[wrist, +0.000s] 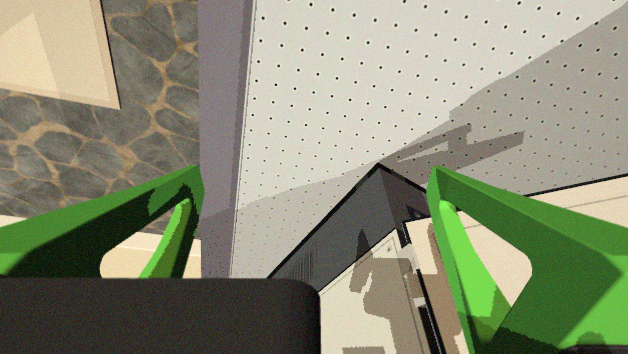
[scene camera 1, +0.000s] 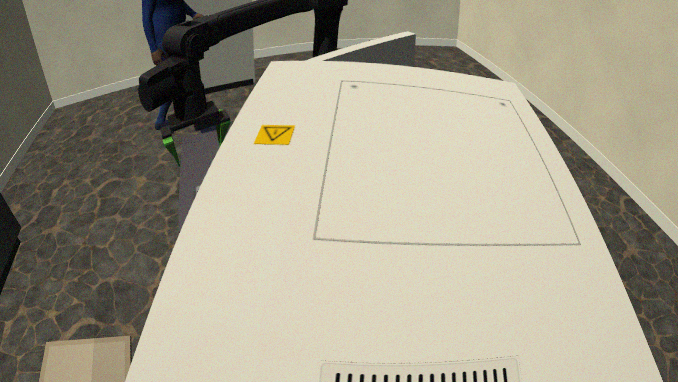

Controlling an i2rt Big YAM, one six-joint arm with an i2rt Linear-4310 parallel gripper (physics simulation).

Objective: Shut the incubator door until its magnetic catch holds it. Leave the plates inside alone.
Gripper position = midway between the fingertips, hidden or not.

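You can find my gripper in the wrist view (315,178), and scene camera 1 (200,157) shows my gripper as well.
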